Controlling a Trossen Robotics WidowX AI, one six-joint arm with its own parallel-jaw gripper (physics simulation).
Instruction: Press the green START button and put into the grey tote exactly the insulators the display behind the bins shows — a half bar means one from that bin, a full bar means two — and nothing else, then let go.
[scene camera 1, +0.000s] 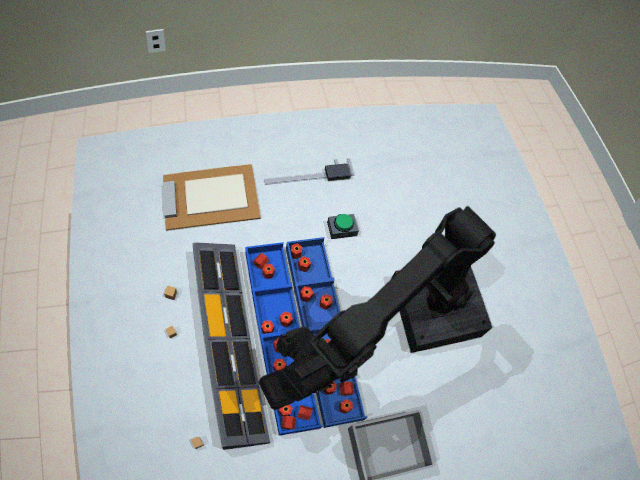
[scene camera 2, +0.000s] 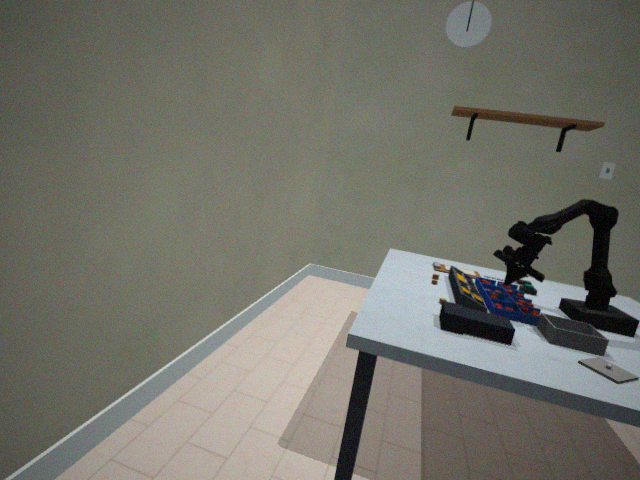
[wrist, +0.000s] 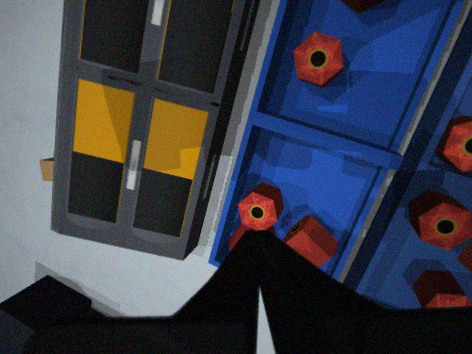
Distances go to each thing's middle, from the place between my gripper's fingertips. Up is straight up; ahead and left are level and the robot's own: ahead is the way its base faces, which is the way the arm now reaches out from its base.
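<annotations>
The grey hand tool (scene camera 1: 337, 171) is 580 mm to the right of my hand, 130 mm behind it and 90 mm below it. Taking the grey tote (scene camera 1: 402, 439) as the reference instead, I find my gripper 190 mm past it, 140 mm to the right of it and 80 mm above it.
</annotations>
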